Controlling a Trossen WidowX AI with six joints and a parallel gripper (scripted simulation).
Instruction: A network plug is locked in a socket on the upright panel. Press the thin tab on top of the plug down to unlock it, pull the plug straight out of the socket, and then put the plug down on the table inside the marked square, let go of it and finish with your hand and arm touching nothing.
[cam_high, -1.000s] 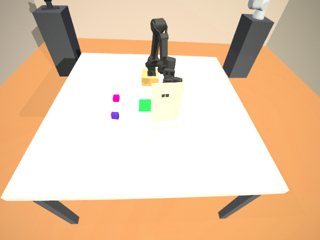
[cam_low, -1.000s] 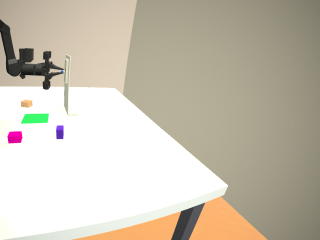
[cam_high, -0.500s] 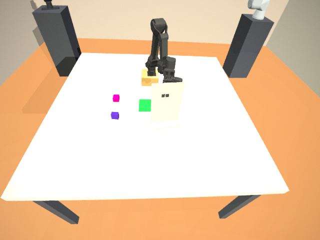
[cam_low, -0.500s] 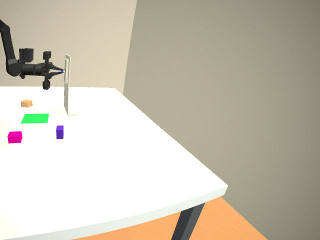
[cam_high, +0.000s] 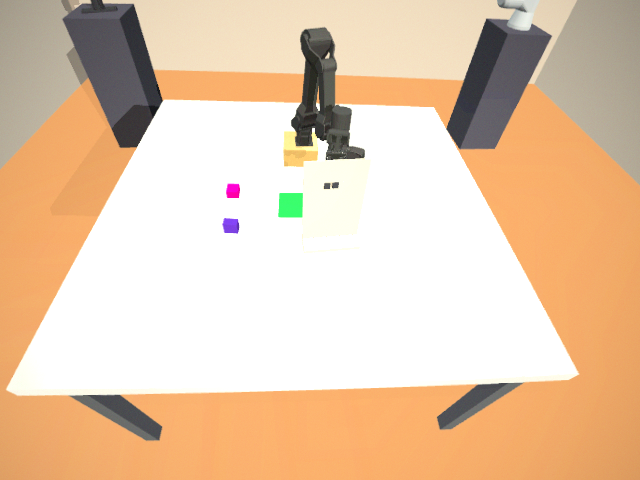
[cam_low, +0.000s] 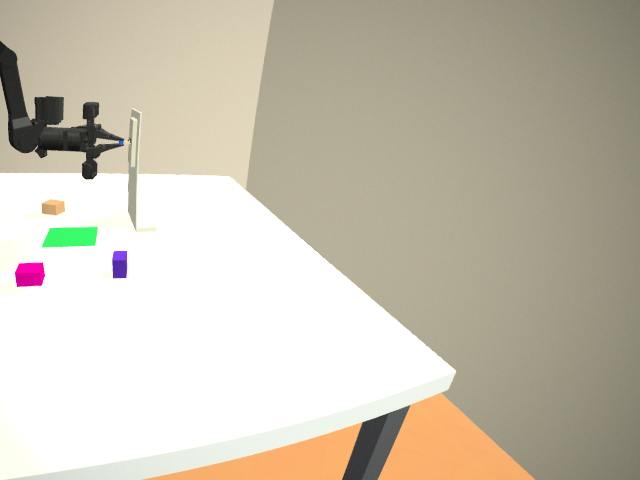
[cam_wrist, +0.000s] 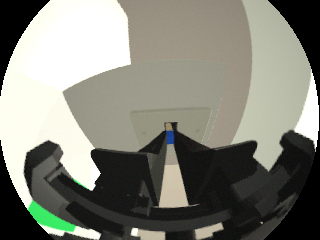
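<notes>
Right now my gripper tip is 210 mm above the green marked square, 130 mm past it and 90 mm to the left of it. The rest, counted from my gripper tip: network plug right at my gripper tip; then upright panel 80 mm below, 30 mm ahead.
</notes>
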